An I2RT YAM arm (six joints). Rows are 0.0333 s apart.
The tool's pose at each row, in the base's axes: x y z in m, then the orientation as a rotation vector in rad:
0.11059 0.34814 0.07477 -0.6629 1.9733 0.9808
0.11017 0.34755 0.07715 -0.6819 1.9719 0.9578
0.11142 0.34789 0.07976 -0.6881 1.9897 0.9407
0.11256 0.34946 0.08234 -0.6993 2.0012 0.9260
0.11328 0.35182 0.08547 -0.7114 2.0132 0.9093
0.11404 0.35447 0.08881 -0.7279 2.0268 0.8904
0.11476 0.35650 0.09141 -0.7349 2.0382 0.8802
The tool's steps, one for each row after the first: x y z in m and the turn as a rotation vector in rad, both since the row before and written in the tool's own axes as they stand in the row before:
-0.00173 0.00092 -0.00154 0.0088 0.0071 -0.0211
-0.00290 0.00025 -0.00015 0.0119 0.0172 -0.0027
-0.00297 0.00101 0.00076 0.0075 0.0145 -0.0072
-0.00334 0.00196 0.00093 0.0085 0.0154 -0.0082
-0.00362 0.00215 0.00102 0.0085 0.0189 -0.0107
-0.00291 0.00154 0.00076 0.0056 0.0127 -0.0028

